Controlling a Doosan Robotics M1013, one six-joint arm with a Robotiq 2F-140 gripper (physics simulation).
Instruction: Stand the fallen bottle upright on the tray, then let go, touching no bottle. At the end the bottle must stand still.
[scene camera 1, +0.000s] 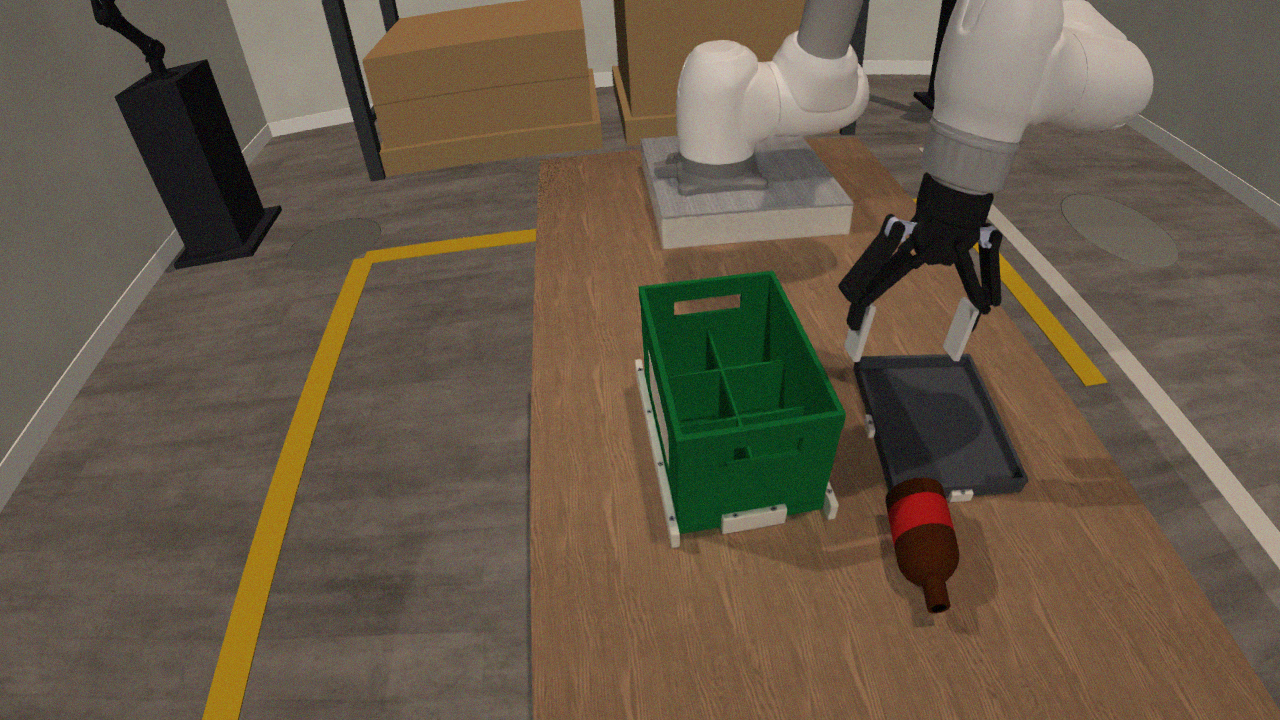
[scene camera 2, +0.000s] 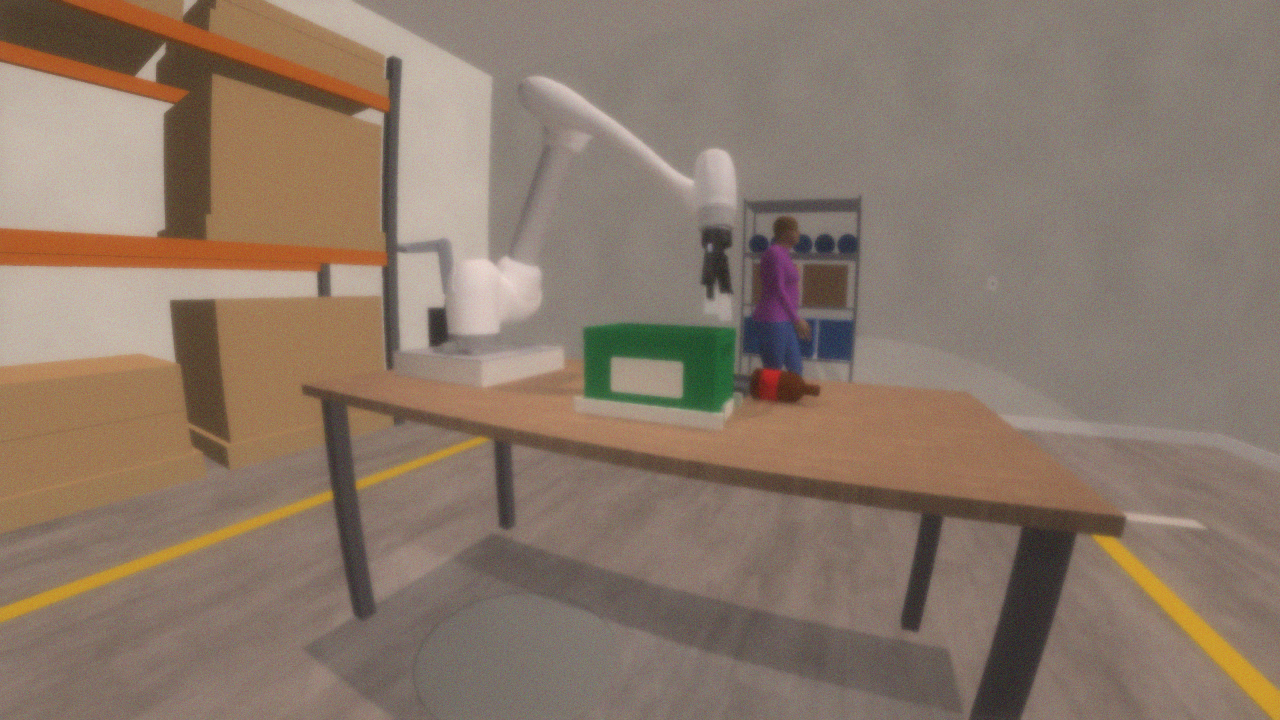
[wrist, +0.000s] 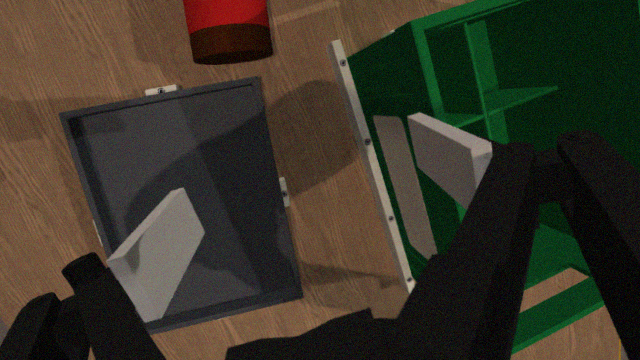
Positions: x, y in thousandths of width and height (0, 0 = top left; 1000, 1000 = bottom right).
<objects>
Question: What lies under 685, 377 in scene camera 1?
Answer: My gripper.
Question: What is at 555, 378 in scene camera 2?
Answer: My gripper.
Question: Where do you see my gripper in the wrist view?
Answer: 471, 490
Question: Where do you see a brown bottle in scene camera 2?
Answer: At 604, 535
</objects>
